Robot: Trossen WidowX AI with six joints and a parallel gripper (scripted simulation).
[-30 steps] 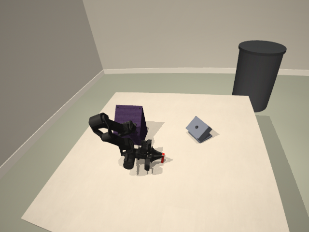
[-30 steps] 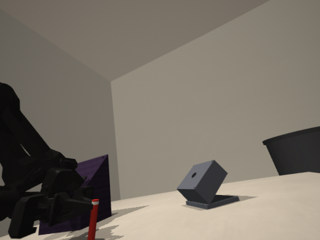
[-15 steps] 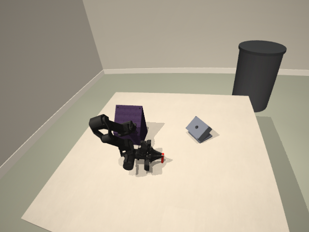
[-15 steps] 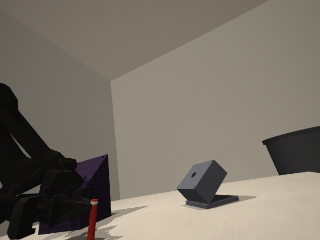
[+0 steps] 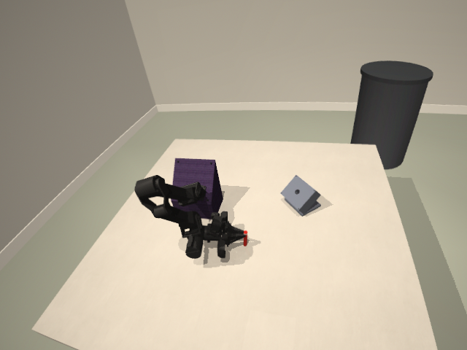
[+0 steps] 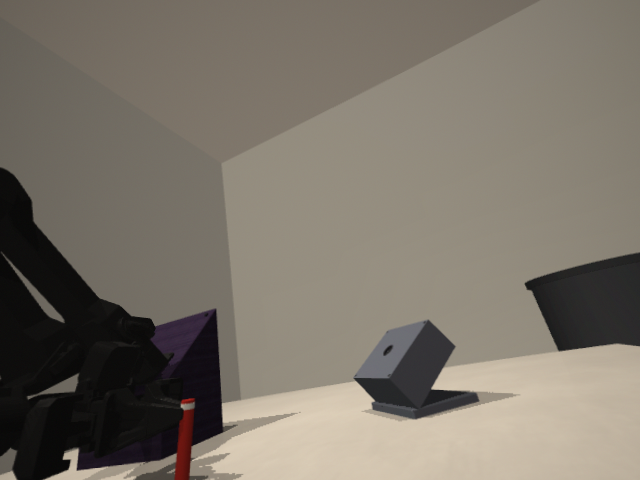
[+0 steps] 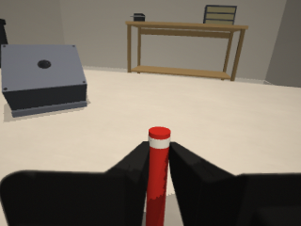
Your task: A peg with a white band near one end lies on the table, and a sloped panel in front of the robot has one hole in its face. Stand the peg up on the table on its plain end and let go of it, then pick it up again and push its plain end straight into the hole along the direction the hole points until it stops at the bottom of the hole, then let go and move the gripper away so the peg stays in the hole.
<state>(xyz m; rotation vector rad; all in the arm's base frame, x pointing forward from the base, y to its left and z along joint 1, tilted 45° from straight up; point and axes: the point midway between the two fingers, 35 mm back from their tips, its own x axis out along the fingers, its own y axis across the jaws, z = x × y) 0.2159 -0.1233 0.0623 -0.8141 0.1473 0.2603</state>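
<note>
Now: gripper tip 10 mm above the red peg. The rest, counted from my gripper tip: grey sloped panel: 170 mm ahead, 260 mm to the left.
</note>
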